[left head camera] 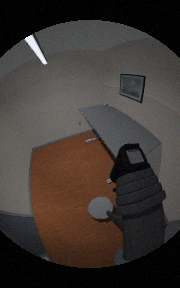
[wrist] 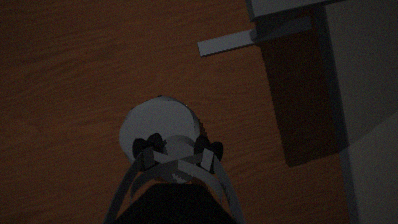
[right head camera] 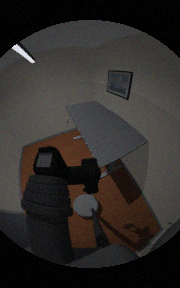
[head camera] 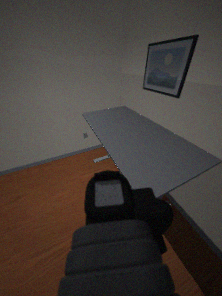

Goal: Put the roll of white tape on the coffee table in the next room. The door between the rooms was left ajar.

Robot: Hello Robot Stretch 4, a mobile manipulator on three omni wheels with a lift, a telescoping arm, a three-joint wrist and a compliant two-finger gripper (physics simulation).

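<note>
In the wrist view my gripper points down over the wood floor. Its two dark fingertips stand apart on either side of a small pale round thing, the roll of white tape, so the gripper is shut on it. The crossing finger straps hide part of the roll. In the head views the dark wrist and arm hide the fingertips, and the tape cannot be made out there. Neither the coffee table nor the door shows in these views.
A tall grey desk stands along the right wall, beyond the wrist. Its pale foot rests on the floor. A framed picture hangs above. A pale round disc shows low, behind the gripper.
</note>
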